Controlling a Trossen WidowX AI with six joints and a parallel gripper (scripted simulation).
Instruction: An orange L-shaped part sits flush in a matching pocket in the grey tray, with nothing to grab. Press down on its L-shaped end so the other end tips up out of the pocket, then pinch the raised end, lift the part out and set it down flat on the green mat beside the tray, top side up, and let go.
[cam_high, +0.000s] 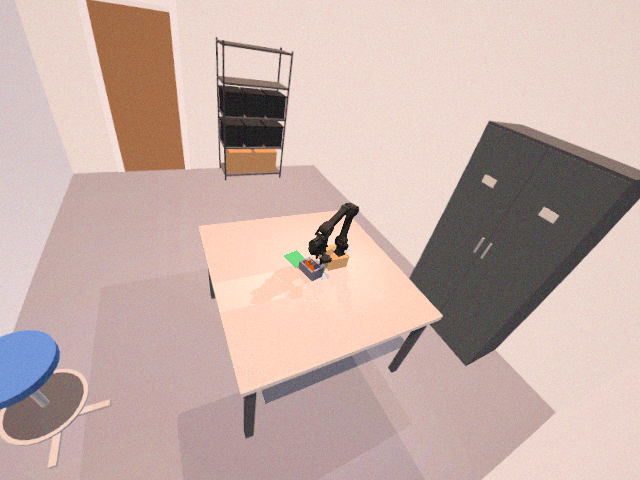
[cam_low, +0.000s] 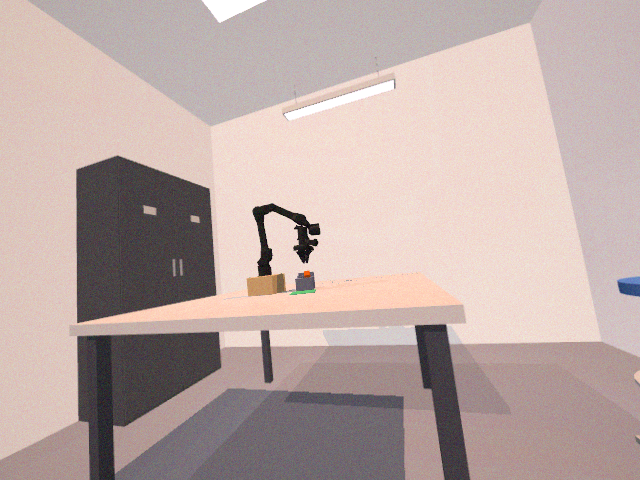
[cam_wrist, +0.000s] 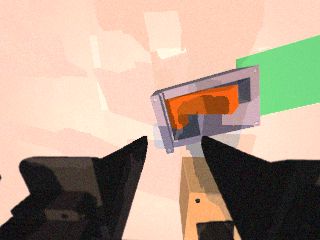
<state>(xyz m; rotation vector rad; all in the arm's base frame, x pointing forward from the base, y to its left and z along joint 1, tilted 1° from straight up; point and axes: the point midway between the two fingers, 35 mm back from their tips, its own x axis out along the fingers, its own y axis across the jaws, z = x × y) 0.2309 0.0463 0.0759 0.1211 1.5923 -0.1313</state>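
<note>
My gripper tip is 30 mm to the left of the orange L-shaped part and 100 mm above it. Also, from my gripper tip: green mat (10 mm ahead, 210 mm to the right, 160 mm below).
</note>
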